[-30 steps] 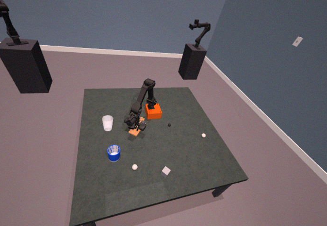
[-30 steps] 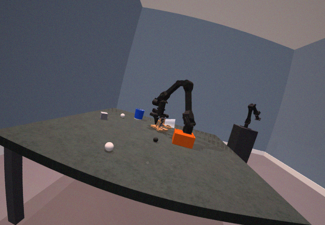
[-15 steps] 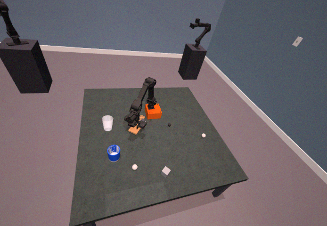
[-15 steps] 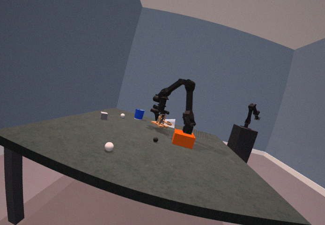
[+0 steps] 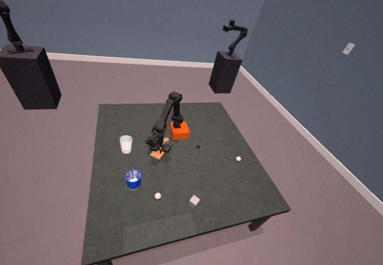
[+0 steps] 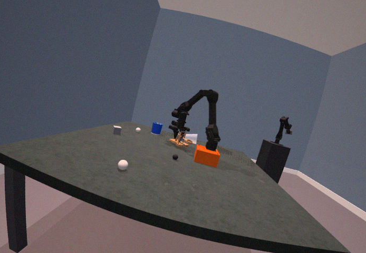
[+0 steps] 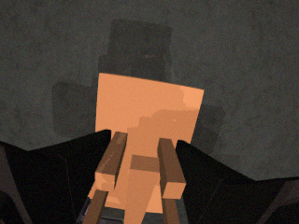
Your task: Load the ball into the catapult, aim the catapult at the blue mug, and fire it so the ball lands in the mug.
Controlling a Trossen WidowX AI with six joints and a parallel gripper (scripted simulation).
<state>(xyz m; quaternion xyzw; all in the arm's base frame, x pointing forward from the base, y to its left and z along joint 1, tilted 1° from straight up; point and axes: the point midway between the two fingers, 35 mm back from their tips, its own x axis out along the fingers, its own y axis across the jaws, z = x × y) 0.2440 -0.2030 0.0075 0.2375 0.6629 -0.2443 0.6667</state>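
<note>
Now: gripper tip 350 mm to the right of the black ball, 40 mm past it and 30 mm above it. Round my gripper tip: blue mug 220 mm ahead, 190 mm to the right, 20 mm below; then grey cube 430 mm ahead, 170 mm to the left, 20 mm below; then wooden catapult 60 mm to the left, 50 mm behind, 20 mm above.
</note>
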